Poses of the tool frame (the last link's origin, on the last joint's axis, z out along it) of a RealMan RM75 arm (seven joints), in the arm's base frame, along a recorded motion.
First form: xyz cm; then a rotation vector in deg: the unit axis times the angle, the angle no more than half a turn.
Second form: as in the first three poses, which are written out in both.
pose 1, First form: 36.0 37.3 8.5 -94.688 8.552 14.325
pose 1, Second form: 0.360 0.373 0.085 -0.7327 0.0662 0.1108 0.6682
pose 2, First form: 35.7 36.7 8.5 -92.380 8.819 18.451
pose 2, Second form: 0.357 0.367 0.085 -0.7176 0.0685 0.1433 0.6781
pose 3, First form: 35.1 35.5 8.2 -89.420 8.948 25.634
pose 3, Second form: 0.351 0.355 0.082 -0.6967 0.0697 0.1997 0.6855
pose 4, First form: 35.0 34.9 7.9 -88.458 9.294 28.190
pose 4, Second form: 0.350 0.349 0.079 -0.6894 0.0724 0.2197 0.6864
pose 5, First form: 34.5 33.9 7.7 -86.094 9.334 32.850
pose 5, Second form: 0.345 0.339 0.077 -0.6721 0.0729 0.2565 0.6908
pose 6, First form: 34.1 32.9 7.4 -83.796 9.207 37.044
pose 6, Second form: 0.341 0.329 0.074 -0.6551 0.0720 0.2896 0.6942
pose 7, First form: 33.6 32.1 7.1 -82.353 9.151 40.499
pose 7, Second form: 0.336 0.321 0.071 -0.6436 0.0715 0.3165 0.6932
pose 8, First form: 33.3 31.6 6.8 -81.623 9.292 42.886
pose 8, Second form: 0.333 0.316 0.068 -0.6372 0.0725 0.3348 0.6904
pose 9, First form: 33.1 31.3 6.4 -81.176 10.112 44.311
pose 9, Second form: 0.331 0.313 0.064 -0.6331 0.0789 0.3456 0.6881
